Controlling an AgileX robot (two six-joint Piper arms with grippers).
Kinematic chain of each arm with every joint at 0, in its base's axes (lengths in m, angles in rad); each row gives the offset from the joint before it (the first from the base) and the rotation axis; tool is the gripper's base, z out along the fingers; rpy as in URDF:
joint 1: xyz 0 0 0.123 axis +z
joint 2: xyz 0 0 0 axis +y
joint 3: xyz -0.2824 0 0.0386 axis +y
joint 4: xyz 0.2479 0 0.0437 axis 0.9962 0 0.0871
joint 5: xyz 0 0 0 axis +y
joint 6: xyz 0.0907 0 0.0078 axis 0.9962 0 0.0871
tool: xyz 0 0 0 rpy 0 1.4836 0
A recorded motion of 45 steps. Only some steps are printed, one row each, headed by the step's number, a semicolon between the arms.
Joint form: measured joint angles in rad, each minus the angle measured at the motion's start. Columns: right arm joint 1, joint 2, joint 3, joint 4, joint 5, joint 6; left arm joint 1, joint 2, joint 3, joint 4, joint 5, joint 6.
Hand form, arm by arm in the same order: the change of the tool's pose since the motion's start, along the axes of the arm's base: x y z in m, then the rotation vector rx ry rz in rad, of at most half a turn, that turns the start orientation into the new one. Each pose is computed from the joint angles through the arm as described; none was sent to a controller.
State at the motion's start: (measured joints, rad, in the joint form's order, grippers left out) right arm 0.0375 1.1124 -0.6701 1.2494 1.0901 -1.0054; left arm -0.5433 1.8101 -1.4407 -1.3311 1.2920 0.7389
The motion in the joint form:
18: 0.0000 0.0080 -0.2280 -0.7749 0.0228 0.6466; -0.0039 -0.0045 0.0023 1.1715 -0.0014 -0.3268
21: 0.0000 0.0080 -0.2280 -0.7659 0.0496 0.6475; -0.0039 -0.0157 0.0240 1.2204 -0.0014 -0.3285
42: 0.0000 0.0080 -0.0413 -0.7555 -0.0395 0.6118; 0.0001 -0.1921 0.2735 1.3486 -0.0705 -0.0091
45: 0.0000 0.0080 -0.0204 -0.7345 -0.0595 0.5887; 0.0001 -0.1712 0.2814 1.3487 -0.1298 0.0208
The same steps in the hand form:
18: 0.0118 -0.0389 0.0164 -0.5399 0.2208 -0.2366; 0.0197 0.0696 -0.0620 1.0521 -0.3802 -0.0669
21: 0.0095 -0.0378 0.0161 -0.5341 0.2429 -0.2188; 0.0180 0.0756 -0.0641 1.0960 -0.4005 -0.0787
42: -0.0040 -0.0393 -0.0330 -0.5559 0.3351 -0.2077; -0.0211 0.1139 -0.0690 1.1138 -0.6560 -0.3756
45: -0.0049 -0.0384 -0.0375 -0.5445 0.3293 -0.2030; -0.0155 0.1105 -0.0771 1.0960 -0.6983 -0.3826

